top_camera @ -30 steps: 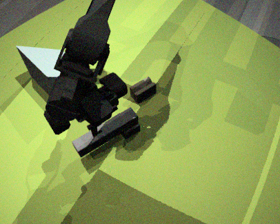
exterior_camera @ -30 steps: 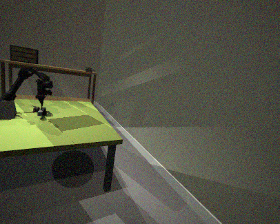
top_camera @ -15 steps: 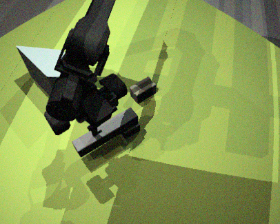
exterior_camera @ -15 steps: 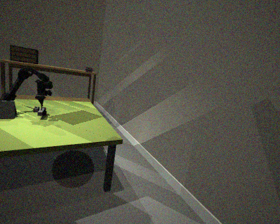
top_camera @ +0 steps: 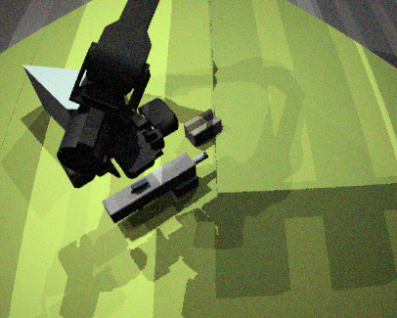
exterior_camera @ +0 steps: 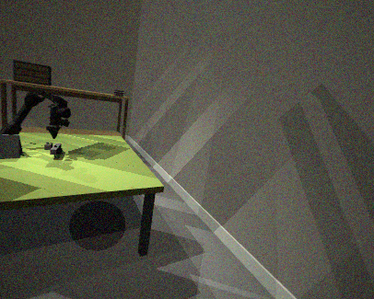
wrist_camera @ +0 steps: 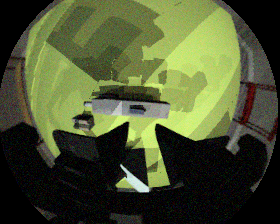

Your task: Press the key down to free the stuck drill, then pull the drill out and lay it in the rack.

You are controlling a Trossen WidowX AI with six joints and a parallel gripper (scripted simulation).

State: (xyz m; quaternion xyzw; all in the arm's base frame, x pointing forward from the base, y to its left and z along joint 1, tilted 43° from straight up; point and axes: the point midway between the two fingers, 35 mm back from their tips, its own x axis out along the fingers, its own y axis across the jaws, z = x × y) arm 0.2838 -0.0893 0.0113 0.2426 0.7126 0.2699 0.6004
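The drill is 10 mm ahead of my gripper tip, 90 mm to the left of it and 80 mm below it. Also, from my gripper tip: rack 70 mm behind, 200 mm to the left, 110 mm below; then blue key 80 mm below; then long grey housing 30 mm to the left, 90 mm below.
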